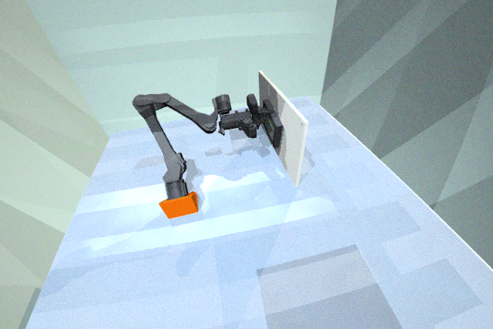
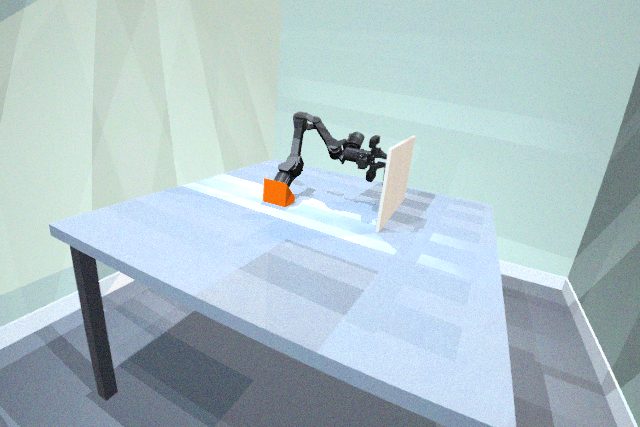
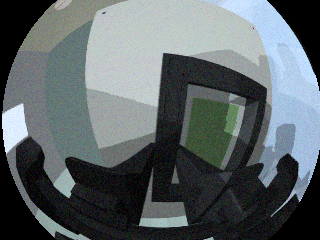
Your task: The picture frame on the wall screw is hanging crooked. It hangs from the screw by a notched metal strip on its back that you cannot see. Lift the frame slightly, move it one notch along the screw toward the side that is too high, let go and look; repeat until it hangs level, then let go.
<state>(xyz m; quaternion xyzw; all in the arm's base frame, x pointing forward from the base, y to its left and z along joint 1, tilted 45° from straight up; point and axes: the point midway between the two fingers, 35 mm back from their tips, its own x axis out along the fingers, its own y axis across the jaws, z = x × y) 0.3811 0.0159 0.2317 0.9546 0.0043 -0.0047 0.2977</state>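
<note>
Right now the picture frame is 50 mm below my gripper tip, 10 mm to the left of it and 10 mm ahead of it. From my gripper tip the other things lie so: wall board: 60 mm below, 20 mm to the left, 20 mm ahead.
</note>
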